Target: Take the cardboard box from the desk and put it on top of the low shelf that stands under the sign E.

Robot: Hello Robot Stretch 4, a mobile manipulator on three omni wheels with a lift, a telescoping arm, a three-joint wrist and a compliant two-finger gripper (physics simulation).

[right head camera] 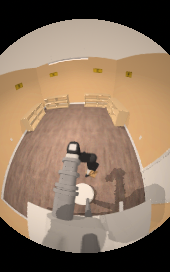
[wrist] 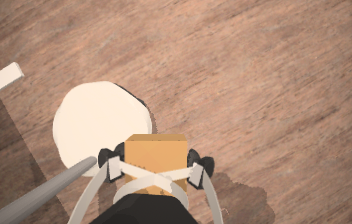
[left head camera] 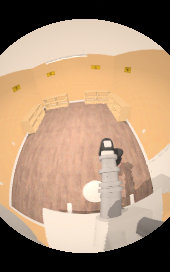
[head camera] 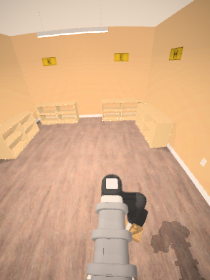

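Pixels of known places: gripper, fingertip midpoint: [right head camera: 89, 171] [wrist: 157, 158]; robot's base, origin of the base link: [right head camera: 81, 193] [wrist: 110, 127] [left head camera: 93, 190].
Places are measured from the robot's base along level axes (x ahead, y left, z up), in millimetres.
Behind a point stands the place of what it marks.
The cardboard box [wrist: 156, 156] @[x 270, y -78, z 877 mm] [head camera: 135, 232] @[x 244, y -116, z 876 mm] [right head camera: 93, 174] @[x 232, y -124, z 876 mm] is held between the two fingertips of my gripper [wrist: 157, 158] @[x 264, y -87, z 838 mm], which is shut on it above the wooden floor. In the head camera view the arm partly covers the box. The sign E [head camera: 121, 57] @[x 3777, y -295, z 1718 mm] [left head camera: 95, 67] @[x 3779, y -306, z 1690 mm] [right head camera: 97, 70] @[x 3777, y -304, z 1705 mm] hangs on the far wall, right of its middle. Under it a low wooden shelf [head camera: 120, 103] @[x 3513, y -289, z 491 mm] [left head camera: 97, 92] [right head camera: 97, 95] @[x 3523, y -332, z 497 mm] stands against that wall, far ahead of the gripper. The desk's white top shows in part at the right edge of the right head camera view.
Another low shelf [head camera: 57, 104] @[x 3291, y 1617, z 584 mm] stands under the sign K [head camera: 49, 61] @[x 3630, y 1714, z 1726 mm]. A shelf [head camera: 161, 131] @[x 2000, y -1010, z 386 mm] under the sign H [head camera: 175, 53] @[x 2629, y -1224, z 1733 mm] stands along the right wall, close to the shelf under E. One more shelf [head camera: 9, 144] @[x 1661, y 2074, z 308 mm] stands at left. The robot's white round base part [wrist: 95, 120] @[x 9, y 44, z 187 mm] is beside the box.
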